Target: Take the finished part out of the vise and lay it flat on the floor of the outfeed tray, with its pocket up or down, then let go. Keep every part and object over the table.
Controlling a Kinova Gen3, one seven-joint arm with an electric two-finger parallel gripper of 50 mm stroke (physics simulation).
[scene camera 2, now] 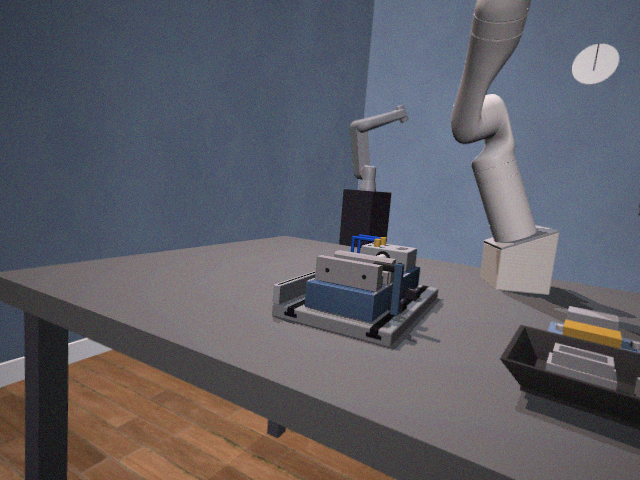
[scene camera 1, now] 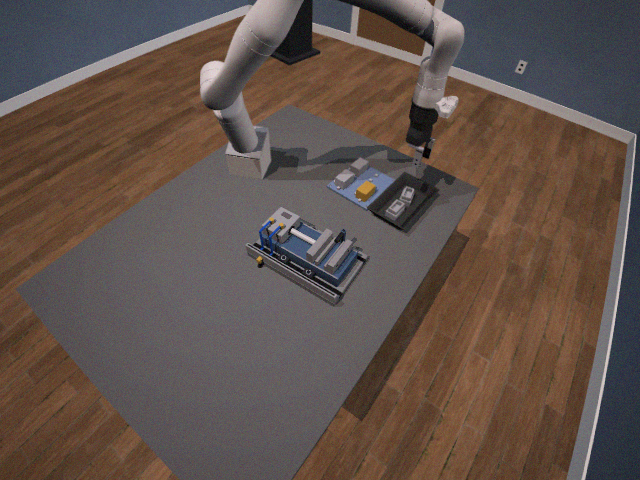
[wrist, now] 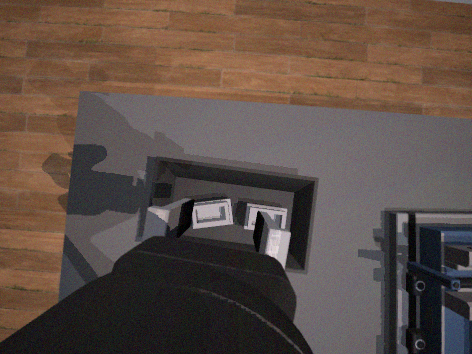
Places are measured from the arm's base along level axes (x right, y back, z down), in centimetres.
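Pixels of known places: gripper, fingertip midpoint: [scene camera 1: 420, 161] [wrist: 223, 218]; arm's base, origin of the base link: [scene camera 2: 515, 235] [scene camera 1: 244, 141].
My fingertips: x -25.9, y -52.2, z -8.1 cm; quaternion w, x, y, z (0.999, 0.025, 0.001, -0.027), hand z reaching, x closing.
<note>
Ahead of a thing's pixels: the offset from my fingertips to its middle. "*": to the spot under its first point.
The finished part, light grey with a rectangular pocket @(dy +1.9, dx -2.3, dz +17.0 cm) [scene camera 1: 407, 194] [wrist: 212, 213], lies flat, pocket up, on the floor of the dark outfeed tray [scene camera 1: 422, 206] [scene camera 2: 578, 390] [wrist: 303, 220]. A similar part @(dy +0.8, dx +5.7, dz +17.0 cm) [scene camera 1: 395, 208] [scene camera 2: 578, 361] [wrist: 265, 210] lies beside it, apart, on the side nearer the vise, pocket up, partly hidden by a finger in the wrist view. My gripper [scene camera 1: 422, 159] [wrist: 223, 218] is open and empty, above the tray, clear of both parts. The vise @(dy +8.2, dx +37.9, dz +15.0 cm) [scene camera 1: 297, 250] [scene camera 2: 346, 300] [wrist: 452, 325] shows no part between its jaws. The gripper does not show in scene camera 2.
A blue plate @(* dy +13.0, dx -5.3, dz +19.1 cm) [scene camera 1: 385, 180] beside the tray bears a yellow block @(dy +13.2, dx +6.1, dz +17.4 cm) [scene camera 1: 366, 190] [scene camera 2: 591, 333] and two grey blocks, one nearer @(dy +22.2, dx +6.9, dz +17.4 cm) [scene camera 1: 344, 179] and one farther @(dy +23.1, dx -1.9, dz +17.4 cm) [scene camera 1: 359, 165]. The vise has blue hoses [scene camera 1: 263, 232] and stands on a railed base. The table edge runs close beyond the tray.
</note>
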